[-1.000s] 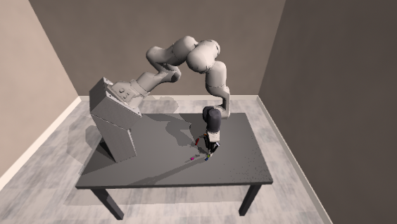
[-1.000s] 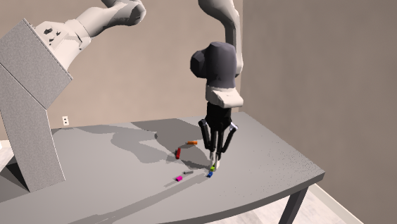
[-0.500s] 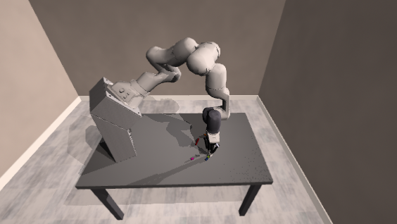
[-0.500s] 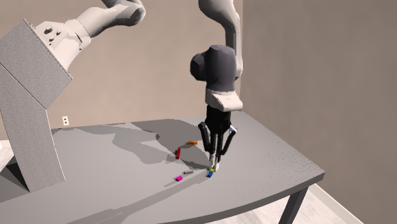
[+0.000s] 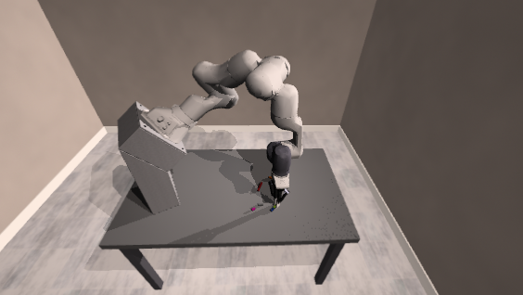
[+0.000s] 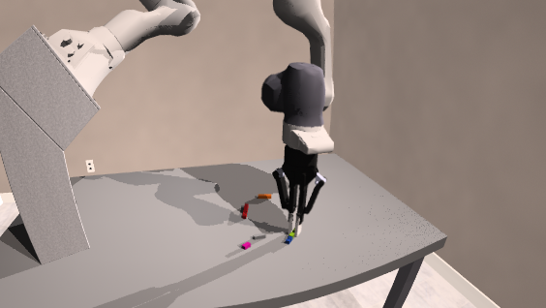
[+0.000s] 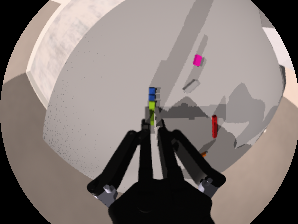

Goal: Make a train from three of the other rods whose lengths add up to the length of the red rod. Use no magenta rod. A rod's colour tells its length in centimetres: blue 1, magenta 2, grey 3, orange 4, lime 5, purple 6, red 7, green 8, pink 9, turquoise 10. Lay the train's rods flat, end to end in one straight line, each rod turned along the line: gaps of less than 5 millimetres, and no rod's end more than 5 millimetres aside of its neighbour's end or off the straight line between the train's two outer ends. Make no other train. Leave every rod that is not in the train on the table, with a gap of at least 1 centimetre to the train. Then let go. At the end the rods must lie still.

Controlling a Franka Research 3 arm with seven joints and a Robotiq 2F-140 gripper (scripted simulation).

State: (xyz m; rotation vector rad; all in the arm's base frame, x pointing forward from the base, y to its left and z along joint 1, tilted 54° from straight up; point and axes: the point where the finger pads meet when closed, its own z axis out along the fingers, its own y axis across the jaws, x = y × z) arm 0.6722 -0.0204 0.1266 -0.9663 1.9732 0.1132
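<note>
Right now the lime rod is 30 mm below my hand. The rest, counted from my hand: magenta rod (120 mm behind, 70 mm to the right, 30 mm below); grey rod (90 mm behind, 20 mm to the right, 30 mm below); red rod (130 mm behind, 100 mm to the left, 30 mm below).
</note>
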